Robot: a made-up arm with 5 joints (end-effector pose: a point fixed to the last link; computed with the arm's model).
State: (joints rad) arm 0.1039 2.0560 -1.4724 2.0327 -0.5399
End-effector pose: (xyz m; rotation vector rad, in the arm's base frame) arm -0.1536 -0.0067 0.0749 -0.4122 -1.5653 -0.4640
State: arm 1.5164 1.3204 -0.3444 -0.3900 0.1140
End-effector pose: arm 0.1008 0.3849 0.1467 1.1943 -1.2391 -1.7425
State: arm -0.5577 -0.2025 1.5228 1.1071 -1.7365
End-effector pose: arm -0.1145 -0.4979 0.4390 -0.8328 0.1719 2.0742
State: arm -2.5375 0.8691 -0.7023 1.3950 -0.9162
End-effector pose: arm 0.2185 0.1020 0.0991 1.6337 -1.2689 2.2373
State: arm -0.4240 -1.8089 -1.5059 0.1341 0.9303
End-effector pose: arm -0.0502 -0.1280 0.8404 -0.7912 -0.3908 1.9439
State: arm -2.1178 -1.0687 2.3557 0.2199 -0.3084
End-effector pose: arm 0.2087 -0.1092 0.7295 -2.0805 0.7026 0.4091
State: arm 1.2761 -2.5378 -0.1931 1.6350 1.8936
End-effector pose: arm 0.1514 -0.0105 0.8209 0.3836 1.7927 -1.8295
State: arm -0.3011 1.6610 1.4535 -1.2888 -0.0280
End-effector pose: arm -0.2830 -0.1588 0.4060 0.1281 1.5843 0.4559
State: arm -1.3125 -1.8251 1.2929 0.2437 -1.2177
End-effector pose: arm -0.1652 -0.3158 0.6512 -2.8575 -0.0162 0.0005
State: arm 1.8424 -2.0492 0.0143 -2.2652 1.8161
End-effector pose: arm -0.2578 0.2554 0.4611 -1.7090 -1.1293 -0.3443
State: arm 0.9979 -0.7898 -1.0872 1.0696 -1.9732
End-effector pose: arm -0.3694 -0.1008 0.5507 2.9571 0.5118 -0.4794
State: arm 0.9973 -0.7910 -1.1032 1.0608 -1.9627
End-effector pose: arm -0.3681 -0.1002 0.5513 2.9567 0.5196 -0.4638
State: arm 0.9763 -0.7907 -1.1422 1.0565 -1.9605
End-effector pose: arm -0.3616 -0.1087 0.5538 2.9202 0.5773 -0.4337
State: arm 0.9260 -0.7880 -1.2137 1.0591 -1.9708
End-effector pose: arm -0.3467 -0.1290 0.5593 2.8288 0.7008 -0.3804
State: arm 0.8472 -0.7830 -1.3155 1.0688 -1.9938
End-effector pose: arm -0.3221 -0.1576 0.5684 2.6787 0.8745 -0.2990
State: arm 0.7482 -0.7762 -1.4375 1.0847 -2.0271
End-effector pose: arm -0.2891 -0.1874 0.5811 2.4798 1.0645 -0.1900
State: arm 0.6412 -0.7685 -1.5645 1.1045 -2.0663
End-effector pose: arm -0.2525 -0.2116 0.5962 2.2563 1.2368 -0.0625
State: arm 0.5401 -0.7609 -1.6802 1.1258 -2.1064
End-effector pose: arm -0.2187 -0.2276 0.6117 2.0395 1.3694 0.0661
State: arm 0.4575 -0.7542 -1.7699 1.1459 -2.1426
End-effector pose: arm -0.1925 -0.2363 0.6249 1.8605 1.4560 0.1752
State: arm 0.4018 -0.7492 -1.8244 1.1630 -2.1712
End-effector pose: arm -0.1758 -0.2407 0.6340 1.7400 1.5022 0.2479
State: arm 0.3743 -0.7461 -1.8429 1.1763 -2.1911
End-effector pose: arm -0.1676 -0.2431 0.6385 1.6817 1.5188 0.2788
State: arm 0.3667 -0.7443 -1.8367 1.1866 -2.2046
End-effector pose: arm -0.1648 -0.2448 0.6395 1.6670 1.5184 0.2795
